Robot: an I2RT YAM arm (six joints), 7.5 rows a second.
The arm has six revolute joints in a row. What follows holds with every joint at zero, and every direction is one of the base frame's.
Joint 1 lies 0.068 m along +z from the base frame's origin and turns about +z.
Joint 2 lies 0.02 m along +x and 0.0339 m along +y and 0.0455 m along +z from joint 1 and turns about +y.
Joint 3 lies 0.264 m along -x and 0.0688 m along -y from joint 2 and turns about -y.
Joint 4 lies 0.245 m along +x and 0.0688 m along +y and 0.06 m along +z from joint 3 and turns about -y.
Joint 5 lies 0.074 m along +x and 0.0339 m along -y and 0.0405 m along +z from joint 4 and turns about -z.
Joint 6 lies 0.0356 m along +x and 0.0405 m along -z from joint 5 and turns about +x.
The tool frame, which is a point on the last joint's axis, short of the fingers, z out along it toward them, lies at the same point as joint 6; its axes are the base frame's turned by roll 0, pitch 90 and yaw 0 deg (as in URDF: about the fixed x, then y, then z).
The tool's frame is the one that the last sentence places.
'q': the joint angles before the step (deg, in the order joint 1, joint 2, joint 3, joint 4, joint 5, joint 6). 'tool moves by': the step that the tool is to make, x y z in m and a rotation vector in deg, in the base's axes. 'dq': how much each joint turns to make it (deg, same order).
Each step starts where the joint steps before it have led.
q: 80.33, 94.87, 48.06, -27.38, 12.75, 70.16
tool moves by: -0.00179, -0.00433, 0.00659, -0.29, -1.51, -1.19
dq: 0.45, -1.68, -0.08, -1.92, 1.92, 1.20
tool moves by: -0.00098, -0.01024, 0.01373, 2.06, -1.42, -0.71
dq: 0.01, -4.57, -1.41, -1.00, 1.23, 0.40
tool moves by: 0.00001, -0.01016, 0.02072, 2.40, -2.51, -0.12
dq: -0.10, -5.44, -0.31, -2.15, 1.98, -0.70
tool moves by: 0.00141, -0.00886, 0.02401, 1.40, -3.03, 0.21
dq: -0.33, -4.78, 1.36, -3.74, 2.36, -1.62
